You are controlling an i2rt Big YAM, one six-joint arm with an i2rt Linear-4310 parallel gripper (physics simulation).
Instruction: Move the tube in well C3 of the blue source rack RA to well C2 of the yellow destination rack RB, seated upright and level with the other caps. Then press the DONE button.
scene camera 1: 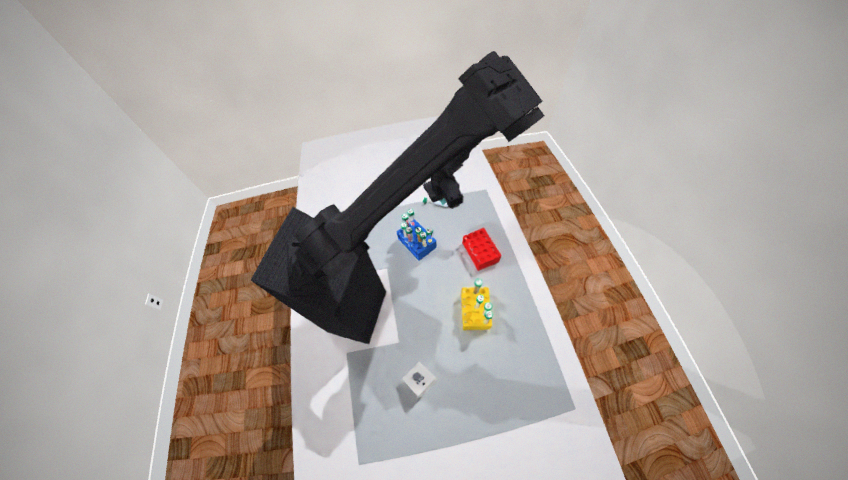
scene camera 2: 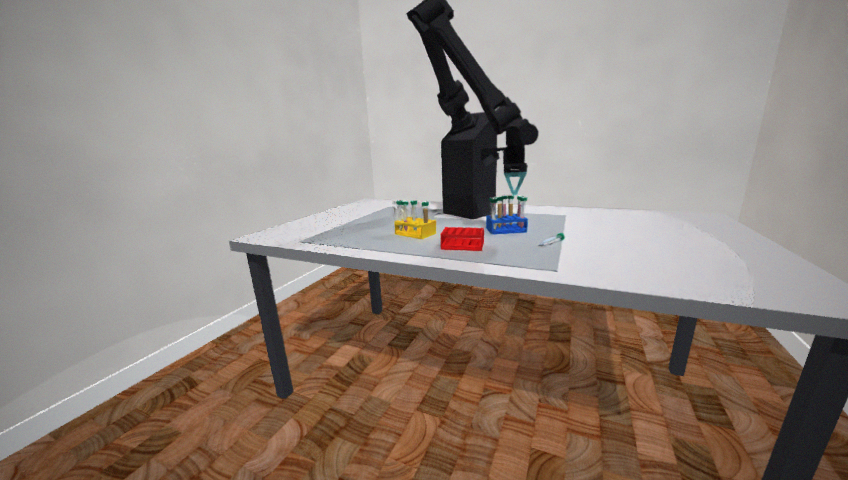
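Pixels of known places: gripper, between the fingertips: (scene camera 1: 442, 203) (scene camera 2: 514, 195); arm's base, origin of its link: (scene camera 1: 308, 268) (scene camera 2: 464, 126).
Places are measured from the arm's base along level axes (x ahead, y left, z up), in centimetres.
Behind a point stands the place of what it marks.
Observation:
My gripper (scene camera 2: 514, 193) @(x 40.4, y 24.1, z -23.2 cm) is shut and empty, its teal fingertips just above the tube caps of the blue rack in scene camera 2; the arm hides the fingertips in scene camera 1. The blue source rack (scene camera 1: 420, 253) @(x 28.2, y 13.7, z -33.8 cm) (scene camera 2: 507, 229) @(x 32.7, y 21.7, z -36.9 cm) holds several upright green-capped tubes; I cannot tell which wells they fill. A loose green-capped tube (scene camera 1: 424, 200) @(x 37.8, y 38.4, z -36.3 cm) (scene camera 2: 552, 239) @(x 42.6, y 36.4, z -36.8 cm) lies on its side on the mat beside the blue rack. The yellow destination rack (scene camera 1: 476, 326) @(x 36.6, y -16.9, z -33.5 cm) (scene camera 2: 424, 229) @(x 43.9, y -5.9, z -35.0 cm) holds several upright tubes; well C2 cannot be made out. A white box with a dark top mark (scene camera 1: 418, 378) @(x 15.0, y -25.7, z -31.9 cm), apparently the DONE button, stands on the mat.
An empty red rack (scene camera 1: 482, 249) @(x 49.4, y 7.5, z -33.3 cm) (scene camera 2: 462, 239) @(x 47.1, y 8.3, z -37.0 cm) stands between the blue and yellow racks, towards the table's edge. The grey mat (scene camera 1: 452, 422) @(x 20.2, y -40.2, z -38.2 cm) (scene camera 2: 505, 258) @(x 58.9, y 23.2, z -38.3 cm) lies under the racks on the white table (scene camera 2: 648, 249) @(x 42.3, y 63.3, z -38.6 cm). The arm's black base (scene camera 1: 339, 291) @(x 4.8, y -5.1, z -5.0 cm) (scene camera 2: 468, 172) @(x 11.4, y 3.7, z -18.8 cm) stands behind the racks in scene camera 2.

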